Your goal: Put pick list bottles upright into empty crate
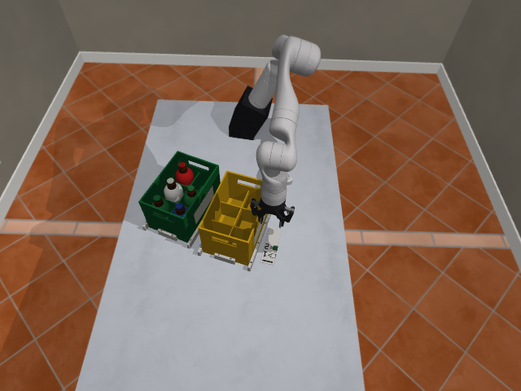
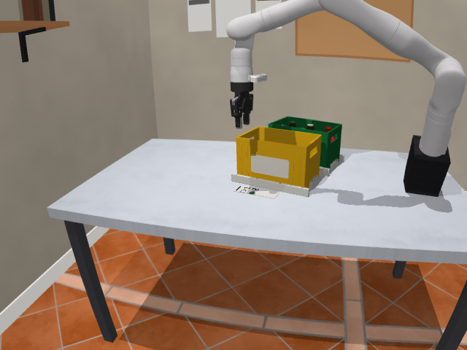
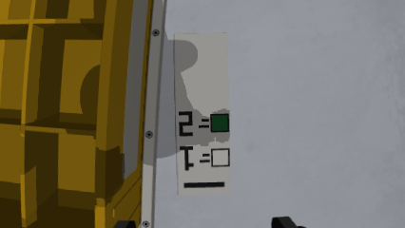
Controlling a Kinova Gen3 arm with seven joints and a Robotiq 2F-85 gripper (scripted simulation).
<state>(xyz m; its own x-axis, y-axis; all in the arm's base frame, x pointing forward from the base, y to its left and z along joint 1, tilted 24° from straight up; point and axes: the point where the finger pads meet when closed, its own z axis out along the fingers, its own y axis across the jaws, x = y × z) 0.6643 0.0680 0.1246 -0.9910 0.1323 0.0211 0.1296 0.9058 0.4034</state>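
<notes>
The white-label bottle is 400 mm to the right of my hand, 190 mm behind it and 160 mm below it. Round my hand: blue-label bottle 340 mm to the right, 160 mm below, 80 mm behind; then pick list 250 mm below, 50 mm behind, 10 mm to the left; then yellow crate 170 mm below, 130 mm to the right, 100 mm behind.
</notes>
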